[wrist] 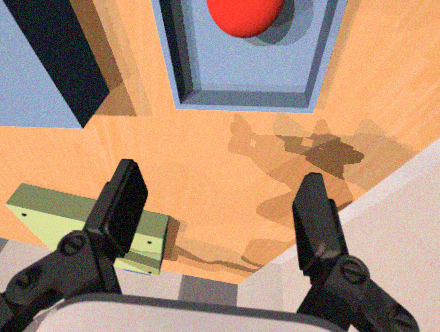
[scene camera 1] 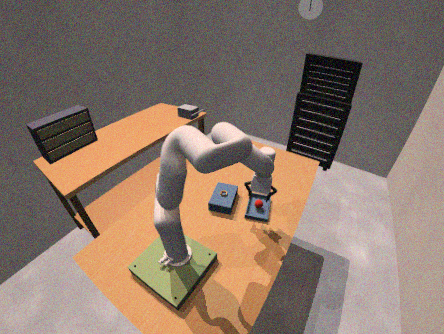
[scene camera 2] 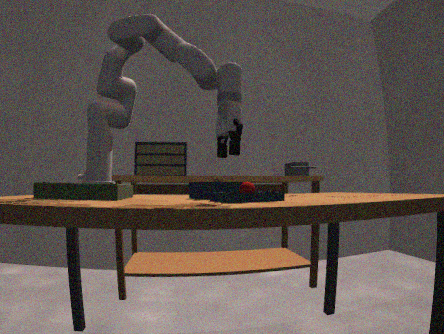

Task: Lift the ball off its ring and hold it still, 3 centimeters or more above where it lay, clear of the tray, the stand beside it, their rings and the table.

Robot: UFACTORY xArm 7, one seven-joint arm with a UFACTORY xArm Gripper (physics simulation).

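Seen in the pictures: gripper, fingertip midpoint: (wrist: 219, 181) (scene camera 1: 258, 198) (scene camera 2: 228, 156); arm's base at its link origin: (scene camera 1: 177, 254) (scene camera 2: 98, 184).
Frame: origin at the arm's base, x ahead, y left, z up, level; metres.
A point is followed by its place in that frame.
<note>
The red ball (scene camera 1: 259, 204) {x 0.512, y -0.107, z 0.000 m} (scene camera 2: 247, 187) {x 0.525, y -0.119, z -0.008 m} (wrist: 245, 15) {x 0.523, y -0.099, z 0.009 m} sits inside the shallow blue tray (scene camera 1: 256, 219) {x 0.440, y -0.140, z -0.040 m} (scene camera 2: 260, 197) {x 0.559, y -0.152, z -0.037 m} (wrist: 245, 109) {x 0.443, y -0.137, z -0.022 m}; its ring is hidden beneath it. The blue stand (scene camera 1: 218, 201) {x 0.371, y 0.079, z 0.011 m} (scene camera 2: 199, 188) {x 0.373, y 0.010, z -0.011 m} (wrist: 35, 90) {x 0.407, y 0.033, z 0.011 m} is beside the tray, with a small ring (scene camera 1: 224, 196) {x 0.423, y 0.078, z 0.013 m} on top. My gripper (scene camera 1: 259, 196) {x 0.468, y -0.114, z 0.086 m} (scene camera 2: 228, 154) {x 0.468, y -0.114, z 0.086 m} (wrist: 219, 181) {x 0.468, y -0.114, z 0.086 m} is open and empty, pointing down. It hangs well above the tray's height, and in the scene camera 2 view it is left of the ball. In the wrist view the ball is cut by the top edge, beyond the fingertips.
The wooden table (scene camera 1: 215, 265) {x 0.093, y -0.145, z -0.050 m} (scene camera 2: 350, 202) {x 0.777, y -0.282, z -0.050 m} (wrist: 190, 155) {x 0.322, y -0.113, z -0.050 m} carries the green base plate (scene camera 1: 150, 270) {x -0.137, y 0.027, z 0.000 m} (scene camera 2: 82, 191) {x 0.013, y -0.145, z -0.024 m} (wrist: 45, 220) {x 0.058, y 0.093, z -0.001 m} of the arm. The table's edge runs to the right of the tray in the wrist view. A second table (scene camera 1: 120, 145) with a drawer box (scene camera 1: 65, 132) stands behind.
</note>
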